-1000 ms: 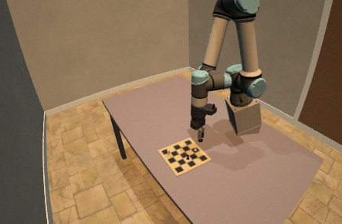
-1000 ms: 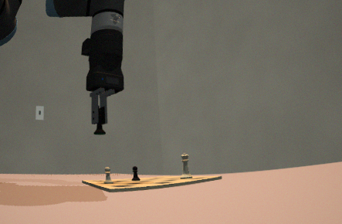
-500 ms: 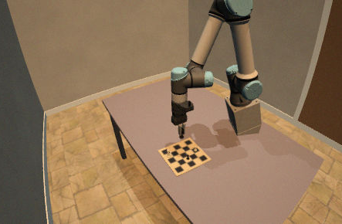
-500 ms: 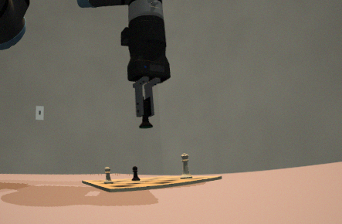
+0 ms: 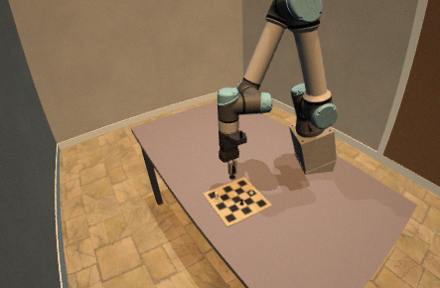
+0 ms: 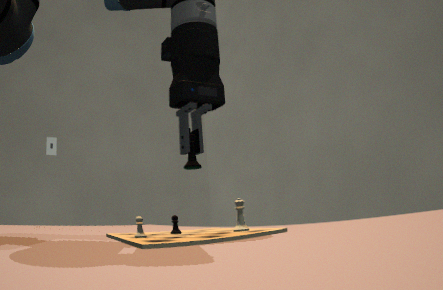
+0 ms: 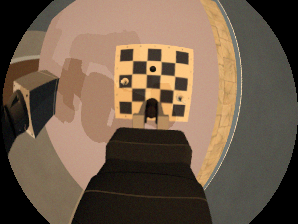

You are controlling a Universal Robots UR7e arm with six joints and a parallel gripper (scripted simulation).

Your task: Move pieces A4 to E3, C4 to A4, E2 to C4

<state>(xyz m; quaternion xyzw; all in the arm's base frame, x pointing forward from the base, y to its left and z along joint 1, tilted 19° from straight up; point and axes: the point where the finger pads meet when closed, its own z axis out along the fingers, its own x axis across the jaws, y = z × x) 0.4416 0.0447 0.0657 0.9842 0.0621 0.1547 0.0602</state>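
My gripper is now 40 mm to the right of the chessboard and 140 mm above it. From my hand the other things lie so: tall black piece 10 mm below; then black pawn 10 mm behind, 70 mm to the left, 120 mm below; then tall white piece 80 mm ahead, 10 mm to the left, 110 mm below.
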